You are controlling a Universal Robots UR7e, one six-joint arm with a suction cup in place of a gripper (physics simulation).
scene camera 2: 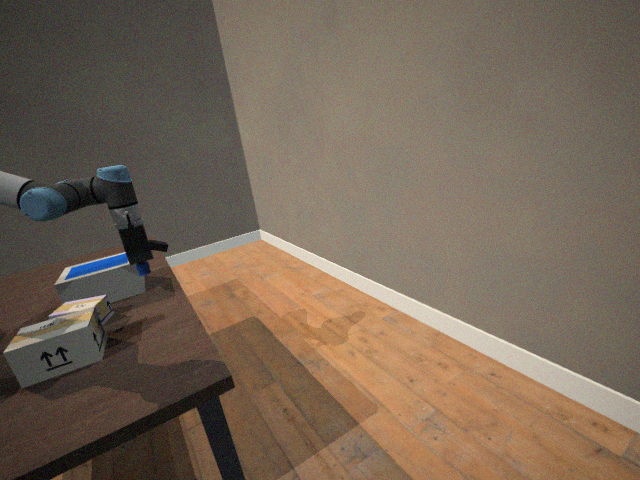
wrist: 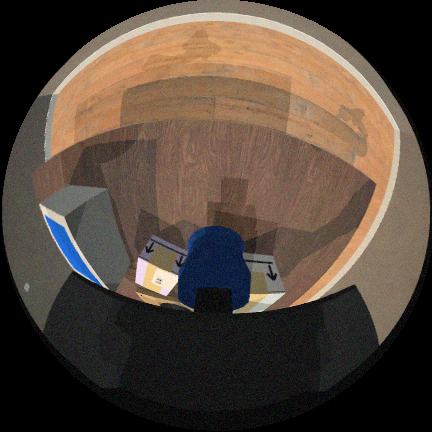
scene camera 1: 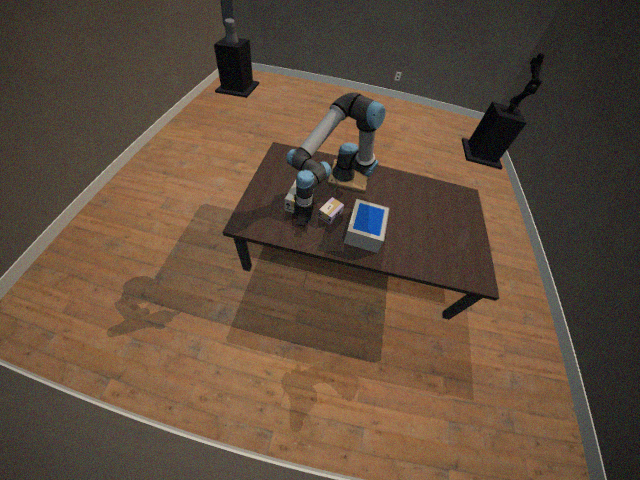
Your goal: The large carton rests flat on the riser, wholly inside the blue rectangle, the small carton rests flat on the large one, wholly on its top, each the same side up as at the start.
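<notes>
The large carton [scene camera 1: 289, 203] [scene camera 2: 56, 352] [wrist: 262, 281], white with tan tape and up arrows, rests flat on the table; my arm partly hides it in scene camera 1. The small carton [scene camera 1: 330, 209] [scene camera 2: 77, 305] [wrist: 157, 276], lilac and tan, rests flat on the table between the large carton and the riser. The grey riser [scene camera 1: 363, 240] [scene camera 2: 100, 288] [wrist: 100, 240] bears the blue rectangle [scene camera 1: 369, 220] [scene camera 2: 95, 266] [wrist: 69, 247] on its top, with no carton on it. My gripper [scene camera 1: 302, 221] [scene camera 2: 143, 269] [wrist: 215, 250], a blue suction cup, is shut with nothing on it, beside the cartons towards the table's front edge.
The dark table [scene camera 1: 434, 217] [scene camera 2: 170, 361] carries the cartons, the riser and the arm's wooden base plate [scene camera 1: 347, 182], which is behind the small carton. A black pedestal [scene camera 1: 234, 67] stands at the back left of the floor and another black pedestal [scene camera 1: 494, 134] at the right.
</notes>
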